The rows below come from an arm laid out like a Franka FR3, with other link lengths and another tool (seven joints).
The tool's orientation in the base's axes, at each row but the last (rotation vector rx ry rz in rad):
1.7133, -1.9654, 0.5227
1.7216, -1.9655, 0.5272
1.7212, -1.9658, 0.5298
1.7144, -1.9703, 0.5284
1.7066, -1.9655, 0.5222
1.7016, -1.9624, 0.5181
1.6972, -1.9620, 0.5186
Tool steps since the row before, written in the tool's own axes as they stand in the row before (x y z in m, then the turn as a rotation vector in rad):
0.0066, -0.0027, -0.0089, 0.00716, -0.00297, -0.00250
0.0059, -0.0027, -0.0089, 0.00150, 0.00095, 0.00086
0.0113, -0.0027, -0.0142, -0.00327, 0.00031, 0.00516
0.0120, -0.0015, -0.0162, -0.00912, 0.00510, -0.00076
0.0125, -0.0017, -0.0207, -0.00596, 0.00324, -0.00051
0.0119, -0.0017, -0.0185, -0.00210, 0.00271, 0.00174
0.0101, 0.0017, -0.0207, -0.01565, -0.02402, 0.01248
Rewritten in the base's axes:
0.0029, -0.0006, 0.0110, 0.00246, -0.00477, 0.00612
0.0029, -0.0001, 0.0106, -0.00118, -0.00157, 0.00019
0.0029, -0.0014, 0.0181, -0.00047, -0.00027, -0.00609
0.0018, -0.0006, 0.0201, -0.00400, 0.00853, -0.00458
0.0026, 0.0016, 0.0240, -0.00252, 0.00557, -0.00298
0.0025, 0.0009, 0.0219, -0.00266, 0.00109, -0.00256
-0.0003, 0.0041, 0.0227, 0.02392, 0.00161, -0.02007

